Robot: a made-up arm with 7 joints. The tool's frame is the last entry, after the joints.
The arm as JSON. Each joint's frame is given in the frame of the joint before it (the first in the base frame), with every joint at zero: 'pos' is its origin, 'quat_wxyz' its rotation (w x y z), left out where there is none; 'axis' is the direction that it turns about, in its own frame. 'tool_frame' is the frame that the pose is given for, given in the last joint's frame.
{
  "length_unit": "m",
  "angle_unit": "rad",
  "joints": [
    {
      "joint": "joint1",
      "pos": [
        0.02,
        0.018,
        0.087
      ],
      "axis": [
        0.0,
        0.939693,
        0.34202
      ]
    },
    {
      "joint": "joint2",
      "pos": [
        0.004,
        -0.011,
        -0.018
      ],
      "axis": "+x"
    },
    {
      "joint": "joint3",
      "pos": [
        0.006,
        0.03,
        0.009
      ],
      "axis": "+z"
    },
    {
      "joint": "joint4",
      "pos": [
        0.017,
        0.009,
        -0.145
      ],
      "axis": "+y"
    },
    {
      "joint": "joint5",
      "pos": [
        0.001,
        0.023,
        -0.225
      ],
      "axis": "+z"
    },
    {
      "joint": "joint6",
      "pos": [
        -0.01,
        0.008,
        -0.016
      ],
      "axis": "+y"
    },
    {
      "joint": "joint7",
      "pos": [
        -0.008,
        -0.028,
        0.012
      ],
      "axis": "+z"
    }
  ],
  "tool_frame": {
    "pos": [
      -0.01,
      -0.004,
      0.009
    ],
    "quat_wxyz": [
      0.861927,
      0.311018,
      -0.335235,
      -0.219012
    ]
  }
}
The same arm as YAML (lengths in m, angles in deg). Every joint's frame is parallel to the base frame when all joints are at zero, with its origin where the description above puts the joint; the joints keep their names.
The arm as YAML. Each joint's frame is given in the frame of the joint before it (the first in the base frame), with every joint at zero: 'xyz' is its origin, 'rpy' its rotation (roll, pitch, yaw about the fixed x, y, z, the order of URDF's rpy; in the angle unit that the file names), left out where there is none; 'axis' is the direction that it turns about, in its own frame. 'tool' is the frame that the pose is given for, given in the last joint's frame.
units:
  length: m
  angle: deg
joints:
  - name: joint1
    type: revolute
    origin:
      xyz: [0.02, 0.018, 0.087]
    axis: [0.0, 0.9397, 0.342]
  - name: joint2
    type: revolute
    origin:
      xyz: [0.004, -0.011, -0.018]
    axis: [1.0, 0.0, 0.0]
  - name: joint3
    type: revolute
    origin:
      xyz: [0.006, 0.03, 0.009]
    axis: [0.0, 0.0, 1.0]
  - name: joint4
    type: revolute
    origin:
      xyz: [0.017, 0.009, -0.145]
    axis: [0.0, 1.0, 0.0]
  - name: joint5
    type: revolute
    origin:
      xyz: [0.001, 0.023, -0.225]
    axis: [0.0, 0.0, 1.0]
  - name: joint6
    type: revolute
    origin:
      xyz: [-0.01, 0.008, -0.016]
    axis: [0.0, 1.0, 0.0]
  - name: joint7
    type: revolute
    origin:
      xyz: [-0.008, -0.028, 0.012]
    axis: [0.0, 0.0, 1.0]
tool:
  origin:
    xyz: [-0.01, -0.004, 0.009]
    rpy: [49.58, -26.21, -40.79]

